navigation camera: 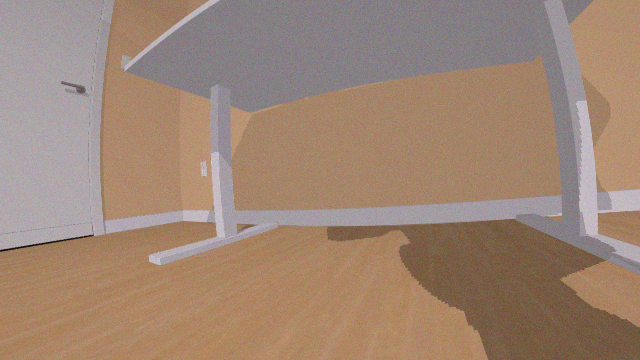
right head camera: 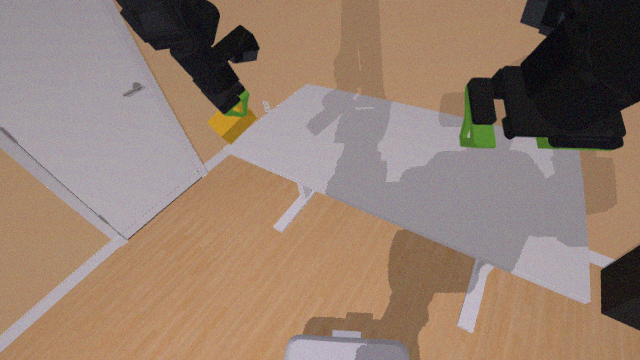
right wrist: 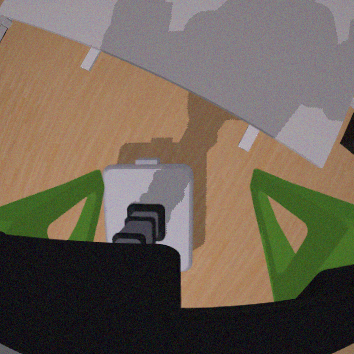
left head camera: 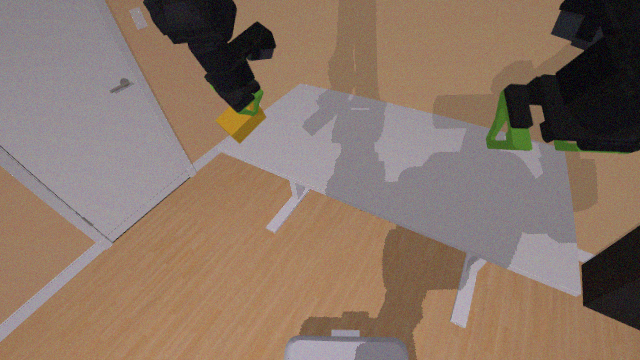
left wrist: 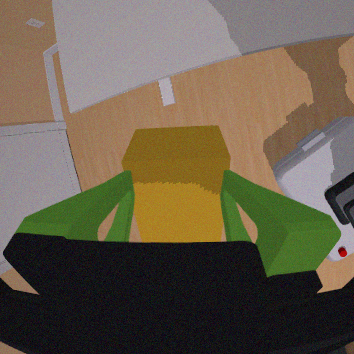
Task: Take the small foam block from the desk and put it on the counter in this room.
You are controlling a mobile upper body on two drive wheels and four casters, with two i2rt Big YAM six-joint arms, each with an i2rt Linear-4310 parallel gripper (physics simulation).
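Places are measured from the left arm's base along level axes (x ahead, y left, z up), in millimetres.
Pixels of known places: left gripper, between the fingertips: (right head camera: 237, 108) (left head camera: 247, 107) (left wrist: 176, 176); right gripper, between the fingertips: (right head camera: 500, 142) (right wrist: 176, 177) (left head camera: 522, 144).
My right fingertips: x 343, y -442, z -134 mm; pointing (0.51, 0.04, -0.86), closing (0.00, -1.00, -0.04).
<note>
Ahead of a thing's pixels: the offset from my right fingertips to its top centre. "*": to the spot under its first point.
My left gripper (left head camera: 248, 109) (right head camera: 236, 109) (left wrist: 176, 176) is shut on the yellow foam block {dy +463, dx +236, dz -57 mm} (left head camera: 231, 124) (right head camera: 225, 126) (left wrist: 177, 145) and holds it in the air. In the head views the block overlaps the far-left end of a white desk (left head camera: 305, 155) (right head camera: 310, 162) (left wrist: 125, 50) (right wrist: 225, 65) (navigation camera: 350, 50); in the left wrist view it shows over the floor, short of the desk edge. My right gripper (left head camera: 542, 145) (right head camera: 515, 144) (right wrist: 176, 177) is open, its green fingers wide apart with nothing between them. I cannot identify a counter in these views.
A white door (left head camera: 55, 95) (right head camera: 65, 100) (navigation camera: 40, 135) is at the left. The desk's T-shaped legs {* dy +538, dx +944, dz -1093 mm} (navigation camera: 224, 200) stand on the wood floor, near the wall. A dark box-like object {* dy -1162, dx +171, dz -1053 mm} (left head camera: 612, 285) (right head camera: 622, 290) shows at the right edge. My pale base (left head camera: 320, 350) (right wrist: 120, 190) is in front of the desk.
</note>
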